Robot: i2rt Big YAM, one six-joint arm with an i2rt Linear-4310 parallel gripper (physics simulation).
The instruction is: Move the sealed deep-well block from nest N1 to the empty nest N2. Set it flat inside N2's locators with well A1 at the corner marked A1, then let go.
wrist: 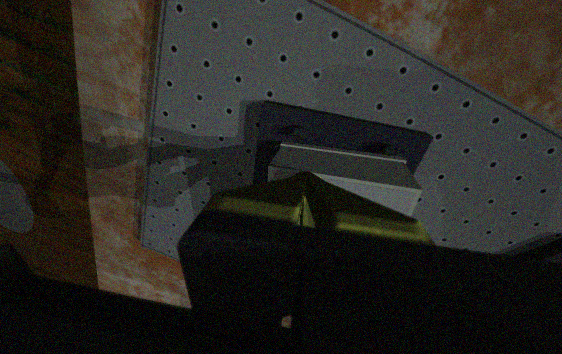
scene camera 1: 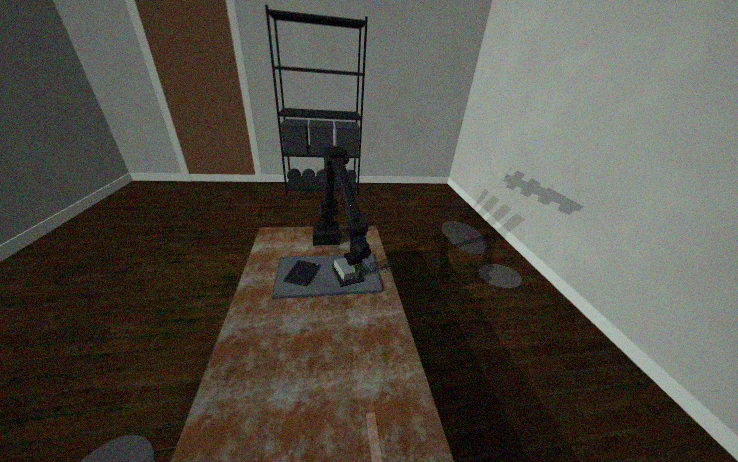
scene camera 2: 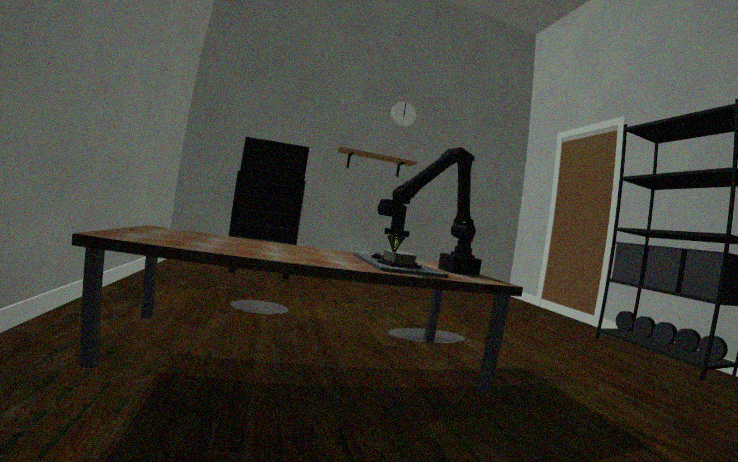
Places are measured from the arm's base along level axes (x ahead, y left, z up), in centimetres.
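Pixels of known places: gripper, between the fingertips: point(wrist: 304, 182) point(scene camera 1: 355, 271) point(scene camera 2: 393, 252); arm's base, origin of its link: point(scene camera 1: 327, 226) point(scene camera 2: 462, 256).
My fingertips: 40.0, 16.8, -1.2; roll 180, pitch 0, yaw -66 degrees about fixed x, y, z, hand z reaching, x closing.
Observation:
For each thing: its top centre in the pictures, then the offset to it from my fingertips, as dx, dy, dz. Level surfaces: height alone.
- pale deep-well block, centre of its top: point(wrist: 326, 262) point(scene camera 2: 400, 251) point(scene camera 1: 346, 264) -4.2, -4.4, +0.5
- grey perforated plate, centre of its top: point(wrist: 395, 254) point(scene camera 2: 395, 262) point(scene camera 1: 328, 272) -5.1, -13.7, -5.7
- rust-mottled table, height of its surface: dz -7.0
The pale deep-well block point(scene camera 1: 343, 269) point(scene camera 2: 401, 258) point(wrist: 367, 170) is at the dark nest point(scene camera 1: 351, 282) point(wrist: 330, 119) on the right of the grey perforated plate in scene camera 1. In the wrist view its near part is hidden behind the fingers. I cannot tell whether it sits fully flat, and its A1 corner cannot be made out. The other dark nest point(scene camera 1: 302, 272) is empty, to the left on the same plate. My gripper point(scene camera 1: 357, 266) point(scene camera 2: 394, 249) point(wrist: 304, 182) points down with its yellow-green fingers shut and empty, very close to the block; contact cannot be told.
The grey perforated plate point(scene camera 1: 326, 290) point(wrist: 200, 30) lies on the rust-mottled table point(scene camera 1: 305, 359) point(scene camera 2: 234, 245). The arm's base point(scene camera 1: 326, 238) point(scene camera 2: 460, 263) stands behind the plate. A black shelf rack point(scene camera 1: 320, 114) stands beyond the table. Arm shadows fall on the plate.

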